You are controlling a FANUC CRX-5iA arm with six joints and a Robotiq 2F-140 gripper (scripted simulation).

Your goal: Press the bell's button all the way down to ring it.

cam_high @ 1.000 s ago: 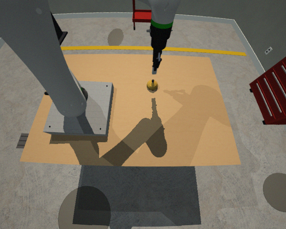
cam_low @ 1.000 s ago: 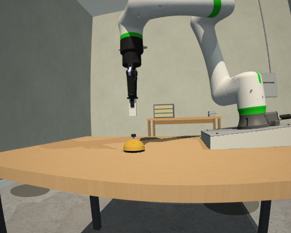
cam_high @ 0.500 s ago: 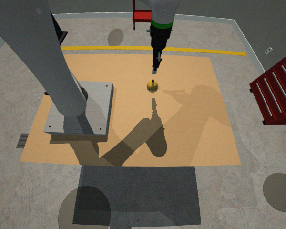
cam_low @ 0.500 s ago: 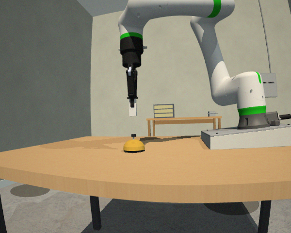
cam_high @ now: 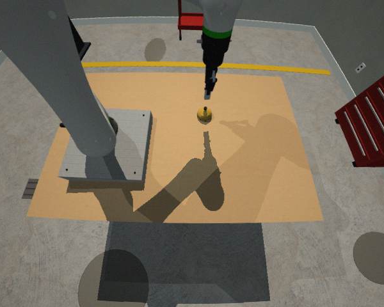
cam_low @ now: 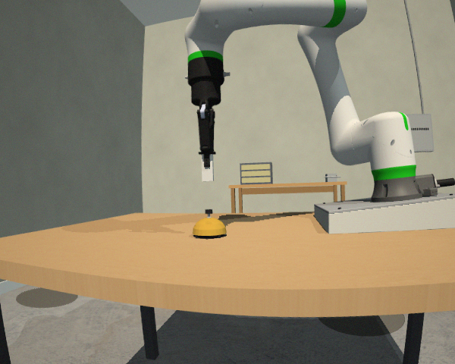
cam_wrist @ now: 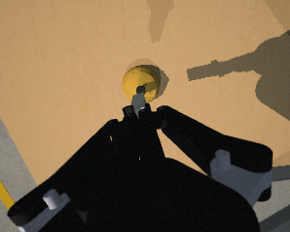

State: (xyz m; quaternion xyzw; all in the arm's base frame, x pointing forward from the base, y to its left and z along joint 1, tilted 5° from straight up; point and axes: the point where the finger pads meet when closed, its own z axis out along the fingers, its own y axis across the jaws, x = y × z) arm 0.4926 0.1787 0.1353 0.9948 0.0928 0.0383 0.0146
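The black bell button is 11 cm below my hand. The rest, counted from my hand: yellow dome bell 13 cm below.
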